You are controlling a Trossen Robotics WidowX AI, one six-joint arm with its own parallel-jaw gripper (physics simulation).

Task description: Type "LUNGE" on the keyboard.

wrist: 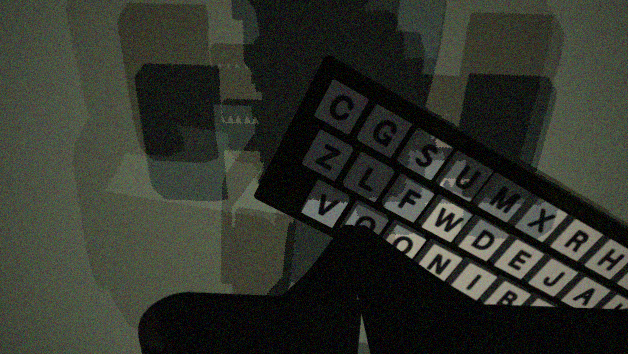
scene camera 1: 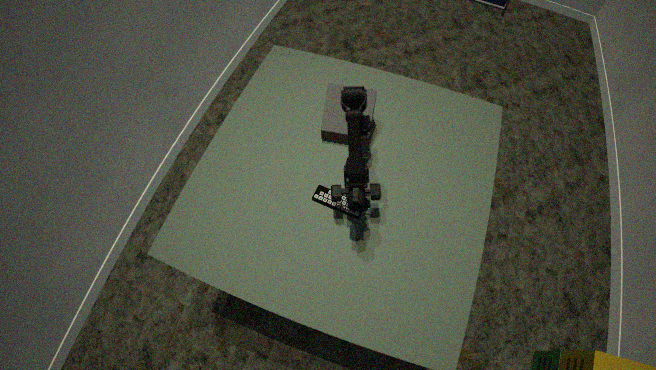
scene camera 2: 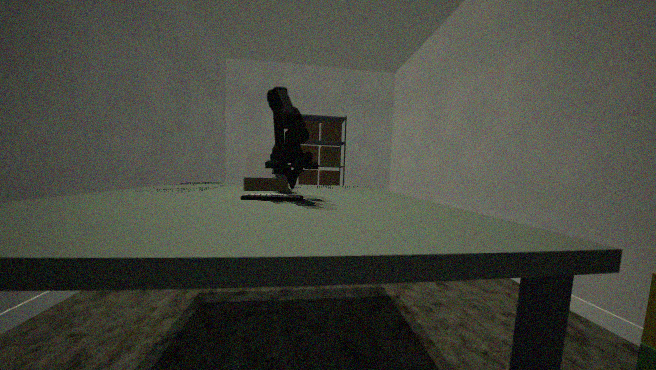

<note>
In view: the gripper (scene camera 2: 292,188) and a black keyboard (wrist: 355,153).
The gripper shows as well in the wrist view (wrist: 352,236).
</note>
